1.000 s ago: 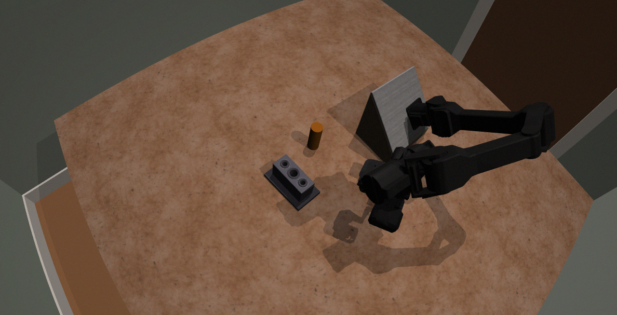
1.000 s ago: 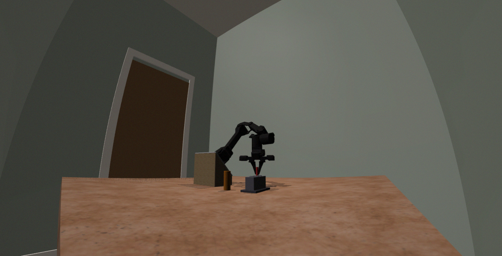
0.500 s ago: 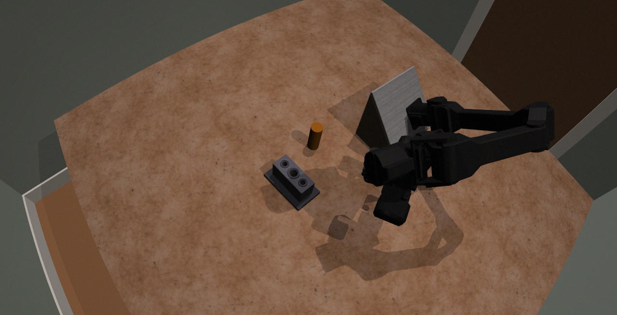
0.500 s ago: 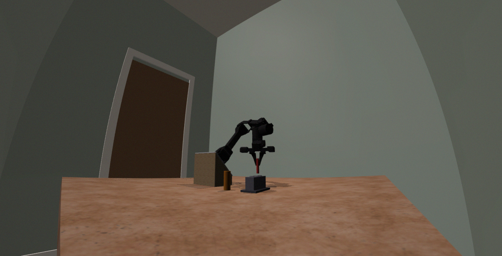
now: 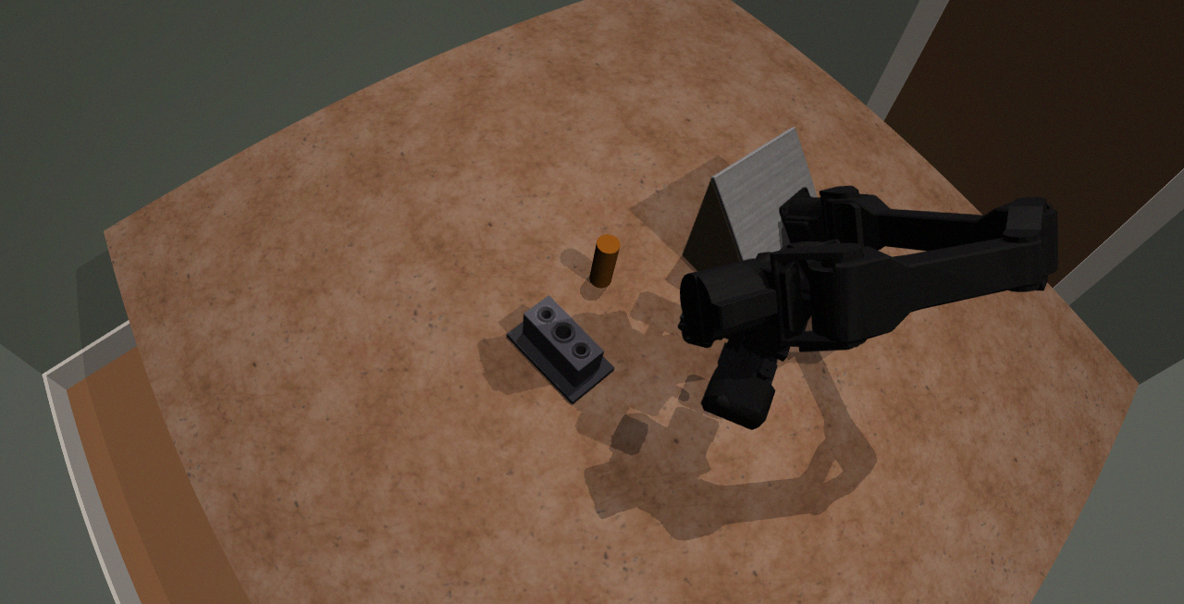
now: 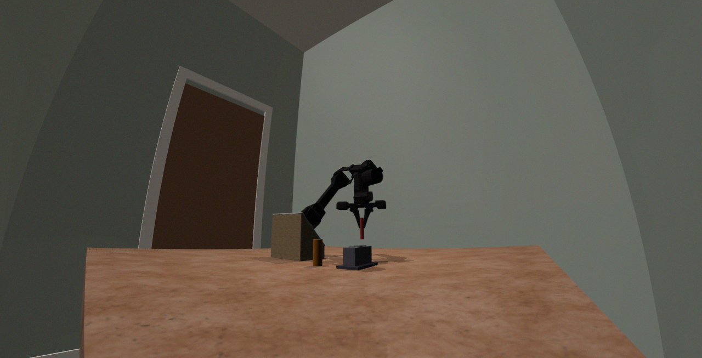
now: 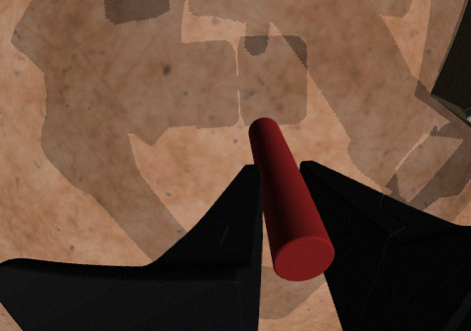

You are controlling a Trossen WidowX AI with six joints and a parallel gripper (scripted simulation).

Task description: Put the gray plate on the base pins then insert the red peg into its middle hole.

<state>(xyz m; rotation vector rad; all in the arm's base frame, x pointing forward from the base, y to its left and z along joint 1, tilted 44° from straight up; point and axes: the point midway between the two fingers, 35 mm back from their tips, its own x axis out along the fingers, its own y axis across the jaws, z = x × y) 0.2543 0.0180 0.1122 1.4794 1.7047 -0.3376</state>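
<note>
My gripper tip is 90 mm short of the gray plate, 170 mm to the left of it and 70 mm above it. Round my gripper tip: dark base (90 mm ahead, 170 mm to the right, 110 mm below); orange cylinder (20 mm behind, 220 mm to the right, 80 mm below); red peg (right at my gripper tip).
</note>
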